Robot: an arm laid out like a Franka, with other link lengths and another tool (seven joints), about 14 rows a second.
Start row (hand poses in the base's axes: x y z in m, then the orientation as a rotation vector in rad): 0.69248, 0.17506, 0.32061, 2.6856, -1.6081, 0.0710
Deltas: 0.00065, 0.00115, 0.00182, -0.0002, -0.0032, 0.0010; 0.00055, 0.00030, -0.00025, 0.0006, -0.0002, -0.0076; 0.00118, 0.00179, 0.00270, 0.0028, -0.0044, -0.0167; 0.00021, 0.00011, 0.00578, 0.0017, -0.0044, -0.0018; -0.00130, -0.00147, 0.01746, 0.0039, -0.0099, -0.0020; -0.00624, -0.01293, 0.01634, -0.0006, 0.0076, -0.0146; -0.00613, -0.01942, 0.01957, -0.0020, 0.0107, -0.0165
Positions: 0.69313, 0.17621, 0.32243, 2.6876, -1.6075, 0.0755; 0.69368, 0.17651, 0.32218, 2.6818, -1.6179, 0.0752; 0.69486, 0.17830, 0.32488, 2.6717, -1.6426, 0.0788; 0.69507, 0.17841, 0.33066, 2.6732, -1.6470, 0.0834; 0.69377, 0.17694, 0.34812, -2.6650, 1.6461, -0.0932; 0.68753, 0.16401, 0.36446, -2.6574, 1.6681, -0.0838; 0.68140, 0.14459, 0.38403, 2.6423, -1.6888, 0.0712
